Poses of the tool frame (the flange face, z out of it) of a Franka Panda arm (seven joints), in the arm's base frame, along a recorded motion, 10 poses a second.
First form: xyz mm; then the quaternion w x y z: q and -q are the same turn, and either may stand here.
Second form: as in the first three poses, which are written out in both.
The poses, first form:
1: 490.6 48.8 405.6 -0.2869 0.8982 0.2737 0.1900
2: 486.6 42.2 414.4 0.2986 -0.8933 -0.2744 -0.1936
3: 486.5 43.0 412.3 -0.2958 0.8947 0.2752 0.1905
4: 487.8 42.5 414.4 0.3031 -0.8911 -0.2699 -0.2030
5: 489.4 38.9 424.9 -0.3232 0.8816 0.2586 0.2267
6: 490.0 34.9 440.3 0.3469 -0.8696 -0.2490 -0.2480
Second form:
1: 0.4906 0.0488 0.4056 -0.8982 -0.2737 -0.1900 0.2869
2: 0.4866 0.0422 0.4144 -0.8933 -0.2744 -0.1936 0.2986
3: 0.4865 0.0430 0.4123 -0.8947 -0.2752 -0.1905 0.2958
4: 0.4878 0.0425 0.4144 -0.8911 -0.2699 -0.2030 0.3031
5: 0.4894 0.0389 0.4249 -0.8816 -0.2586 -0.2267 0.3232
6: 0.4900 0.0349 0.4403 -0.8696 -0.2490 -0.2480 0.3469
